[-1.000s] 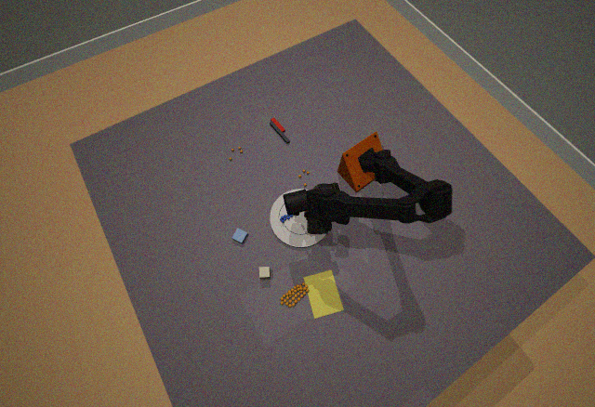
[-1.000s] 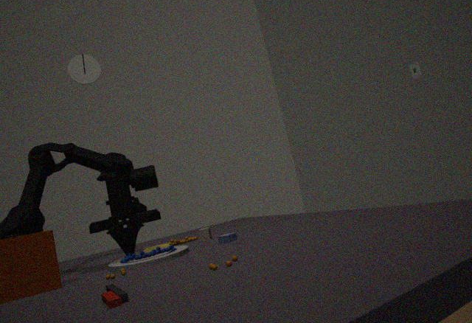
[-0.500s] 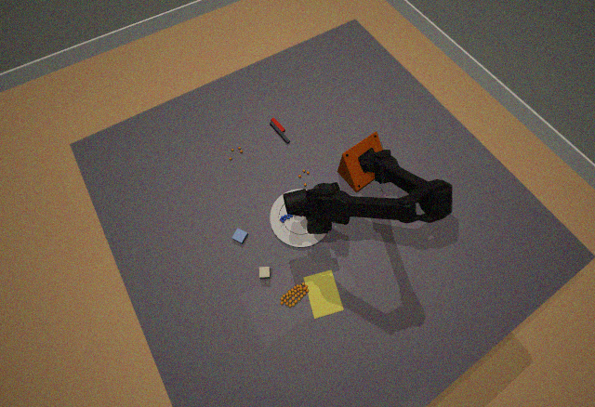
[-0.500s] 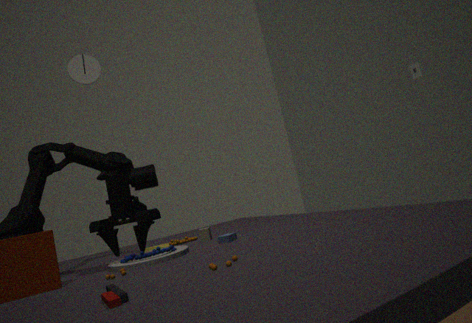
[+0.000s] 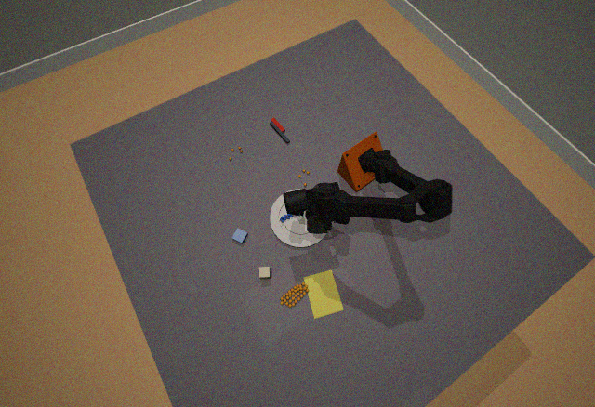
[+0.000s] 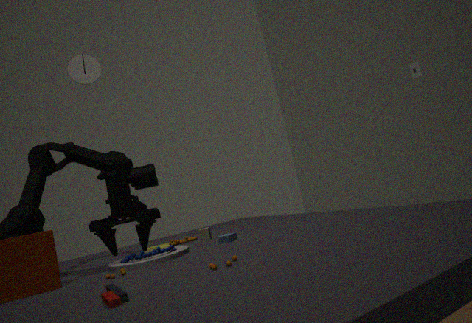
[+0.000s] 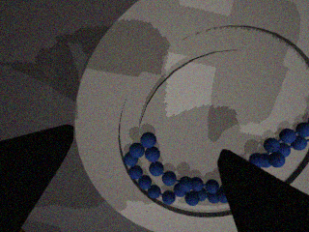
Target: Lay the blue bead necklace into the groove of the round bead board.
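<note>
Now: gripper tip 40 mm short of the round white bead board, 40 mm to the left of it and 10 mm above it. From my gripper tip the other things lie so: cream cube (230 mm ahead, 40 mm to the left, 10 mm below); then yellow sheet (130 mm ahead, 190 mm to the left, 20 mm below); then light blue cube (230 mm ahead, 110 mm to the right, 20 mm below).
</note>
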